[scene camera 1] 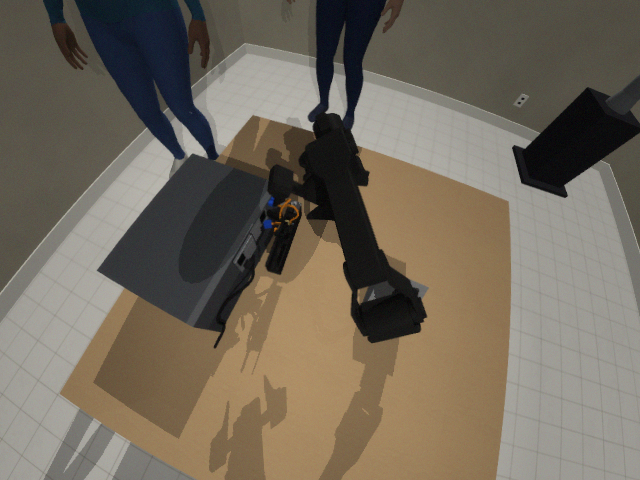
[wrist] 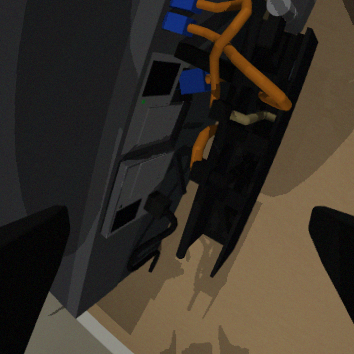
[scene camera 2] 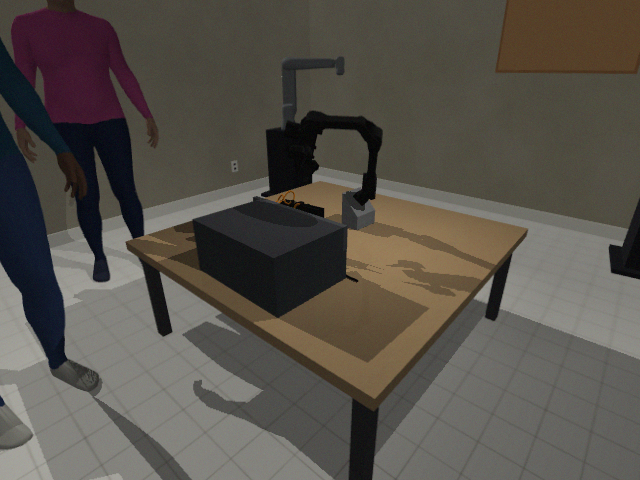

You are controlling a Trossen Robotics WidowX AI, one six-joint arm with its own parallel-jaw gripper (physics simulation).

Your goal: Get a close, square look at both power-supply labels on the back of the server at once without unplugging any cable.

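Seen in the pictures: gripper, between the fingertips: (scene camera 1: 290,211) (wrist: 192,219) (scene camera 2: 300,178); arm's base, origin of its link: (scene camera 2: 360,198).
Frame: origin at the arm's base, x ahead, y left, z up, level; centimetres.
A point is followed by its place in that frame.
Note:
The dark grey server (scene camera 1: 149,227) @(x 73.3, y 1.9, z 7.8 cm) (scene camera 2: 235,258) @(x 78.5, y -1.7, z 1.1 cm) (wrist: 50,125) @(x 54.6, y -4.2, z 7.8 cm) stands on the table, its back facing the arm. In the wrist view its two power supplies appear slanted and foreshortened: the upper one (wrist: 159,122) @(x 45.2, y -6.9, z 3.0 cm) has a dark square panel (wrist: 161,78) @(x 44.6, y -11.1, z 5.0 cm) and a green light; the lower one (wrist: 142,175) @(x 44.9, y -2.0, z 4.5 cm) has a dark panel (wrist: 126,215) @(x 45.7, y 2.8, z 4.8 cm). No label text is readable. A black plug (wrist: 157,204) @(x 44.1, y 1.9, z 1.8 cm) with its cord sits at the lower unit. Orange cables (wrist: 260,75) @(x 35.7, y -13.5, z 10.5 cm) (scene camera 1: 289,209) @(x 37.8, y -14.8, z 6.2 cm) with blue plugs (wrist: 194,81) @(x 43.4, y -11.2, z 1.8 cm) cross beside the upper unit. My gripper (wrist: 192,219) @(x 34.9, y -8.5, z 16.0 cm) is open and empty, above the area behind the server.
A black cable tray (wrist: 245,180) @(x 36.5, y -4.4, z 1.2 cm) (scene camera 1: 283,248) @(x 36.8, y -4.8, z 1.2 cm) runs close along the server's back. My arm's base stands on a grey block (scene camera 2: 359,214) @(x 7.5, y 3.8, z -5.0 cm) on the wooden table (scene camera 1: 444,232) @(x -18.8, y -32.9, z -12.3 cm) (scene camera 2: 439,242) @(x 1.5, y 39.9, z -12.2 cm). Two people stand beyond the table. A black pedestal (scene camera 1: 576,139) carrying a grey arm stands off the table.

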